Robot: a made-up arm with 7 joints.
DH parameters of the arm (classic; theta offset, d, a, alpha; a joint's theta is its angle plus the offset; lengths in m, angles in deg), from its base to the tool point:
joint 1: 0 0.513 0 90
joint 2: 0 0.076 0 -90
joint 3: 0 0.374 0.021 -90
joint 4: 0 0.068 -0.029 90
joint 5: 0 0.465 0 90
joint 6: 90 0.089 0.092 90
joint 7: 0 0.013 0 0
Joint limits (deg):
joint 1: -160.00..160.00
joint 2: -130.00..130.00
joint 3: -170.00..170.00
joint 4: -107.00..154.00
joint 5: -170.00..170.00
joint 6: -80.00..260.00
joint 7: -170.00..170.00
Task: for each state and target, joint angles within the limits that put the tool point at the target. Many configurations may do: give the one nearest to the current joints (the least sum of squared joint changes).
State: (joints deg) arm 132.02 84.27 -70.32 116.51 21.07 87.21 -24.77
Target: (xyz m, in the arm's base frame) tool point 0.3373 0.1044 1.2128
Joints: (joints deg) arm 132.25 48.77 -26.56 79.30 4.03 76.20 -24.77
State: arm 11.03 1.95 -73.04 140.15 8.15 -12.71 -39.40
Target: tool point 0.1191 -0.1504 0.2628
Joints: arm 12.35 -41.97 -22.95 151.65 24.54 -12.99 -39.40
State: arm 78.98 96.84 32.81 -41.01 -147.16 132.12 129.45
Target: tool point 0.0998 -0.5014 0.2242
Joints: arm 86.69 74.89 32.22 -79.24 -137.85 149.39 129.45
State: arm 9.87 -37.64 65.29 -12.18 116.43 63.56 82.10
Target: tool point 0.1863 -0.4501 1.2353
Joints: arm -18.17 -32.70 73.20 -48.67 112.15 60.84 82.10
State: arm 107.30 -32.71 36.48 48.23 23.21 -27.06 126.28
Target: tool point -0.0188 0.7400 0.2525
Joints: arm 86.78 -70.06 14.92 59.58 21.53 -25.22 126.28
